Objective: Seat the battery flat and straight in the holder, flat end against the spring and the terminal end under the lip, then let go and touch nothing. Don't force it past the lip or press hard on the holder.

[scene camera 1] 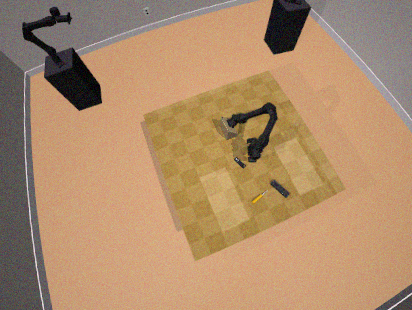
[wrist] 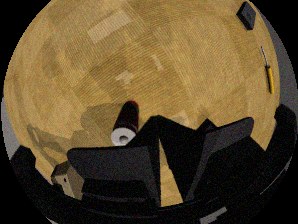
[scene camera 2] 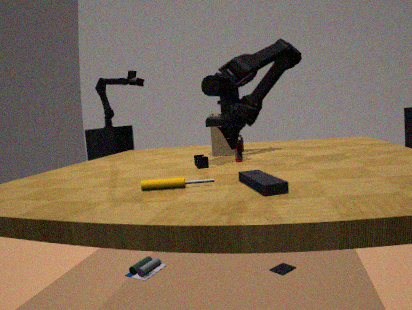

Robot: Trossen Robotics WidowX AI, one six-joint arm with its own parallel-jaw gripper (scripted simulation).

Scene:
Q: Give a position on a battery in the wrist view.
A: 126, 127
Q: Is my gripper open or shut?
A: Shut.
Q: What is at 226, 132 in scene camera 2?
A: My gripper.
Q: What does my gripper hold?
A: Nothing.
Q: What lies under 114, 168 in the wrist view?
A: My gripper.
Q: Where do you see a black block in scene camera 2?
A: At 267, 185

